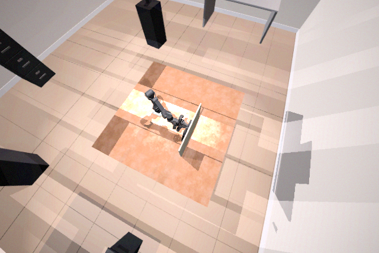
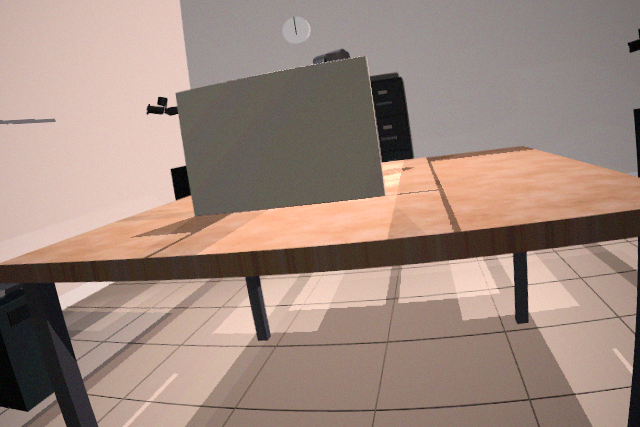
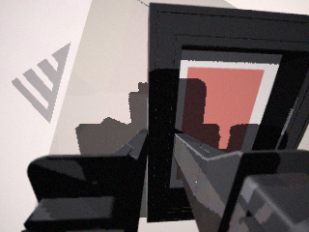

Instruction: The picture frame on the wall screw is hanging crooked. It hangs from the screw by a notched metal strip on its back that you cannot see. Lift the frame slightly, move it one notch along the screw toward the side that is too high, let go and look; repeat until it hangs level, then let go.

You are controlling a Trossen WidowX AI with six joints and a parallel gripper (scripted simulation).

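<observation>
The picture frame lies 1 cm ahead of my gripper tip, 2 cm to the right of it and 5 cm below it. The rest, counted from my gripper tip: wall panel (2 cm ahead, 7 cm below).
</observation>
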